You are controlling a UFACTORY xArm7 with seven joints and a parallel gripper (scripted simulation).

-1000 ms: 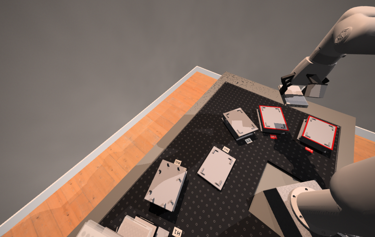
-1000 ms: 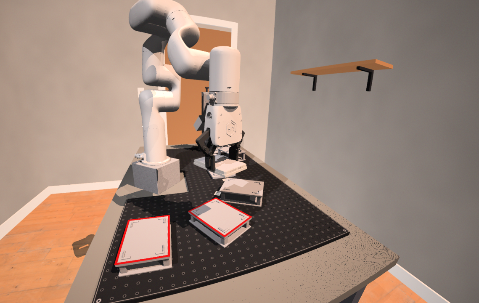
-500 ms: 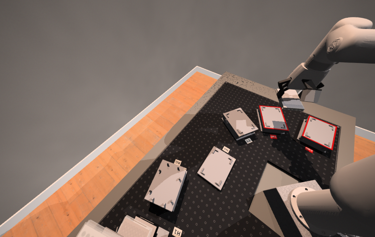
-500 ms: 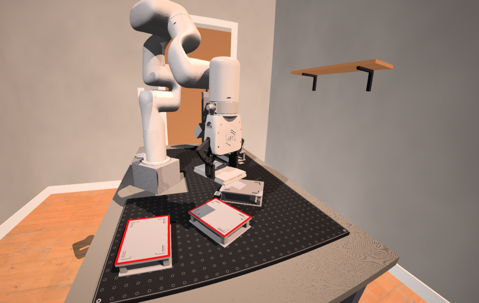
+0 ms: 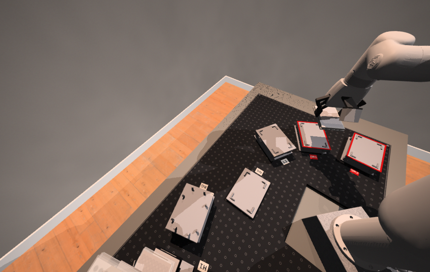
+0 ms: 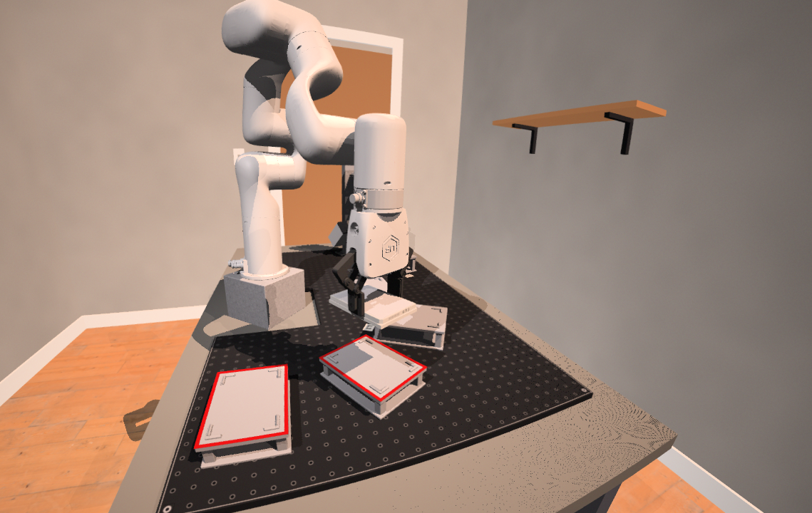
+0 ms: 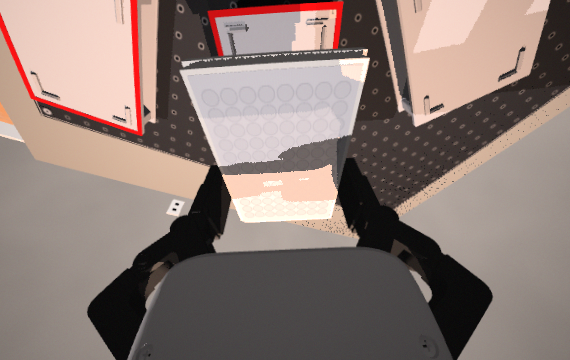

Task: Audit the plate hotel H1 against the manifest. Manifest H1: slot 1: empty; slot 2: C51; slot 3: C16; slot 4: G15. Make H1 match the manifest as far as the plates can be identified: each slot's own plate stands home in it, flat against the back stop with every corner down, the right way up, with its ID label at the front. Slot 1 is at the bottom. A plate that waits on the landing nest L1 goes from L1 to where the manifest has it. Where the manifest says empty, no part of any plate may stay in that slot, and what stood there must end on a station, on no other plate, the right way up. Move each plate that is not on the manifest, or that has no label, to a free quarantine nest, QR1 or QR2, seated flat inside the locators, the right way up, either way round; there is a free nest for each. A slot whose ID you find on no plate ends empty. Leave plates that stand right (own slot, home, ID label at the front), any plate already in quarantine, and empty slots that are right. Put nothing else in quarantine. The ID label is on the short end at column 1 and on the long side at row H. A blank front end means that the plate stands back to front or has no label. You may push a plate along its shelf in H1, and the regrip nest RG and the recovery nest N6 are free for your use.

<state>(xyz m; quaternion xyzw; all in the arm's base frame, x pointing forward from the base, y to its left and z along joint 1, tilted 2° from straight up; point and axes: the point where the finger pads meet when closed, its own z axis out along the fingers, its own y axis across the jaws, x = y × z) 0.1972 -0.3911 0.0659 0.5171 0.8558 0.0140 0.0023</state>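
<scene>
Now: the quarantine nest QR1 14 cm below my hand and 1 cm to the left of it. Also, from my hand: quarantine nest QR2: 22 cm behind, 14 cm below, 3 cm to the right; then landing nest L1: 15 cm to the left, 13 cm below, 13 cm ahead; then white well plate: 1 cm to the left, 1 cm below, 1 cm behind.
</scene>
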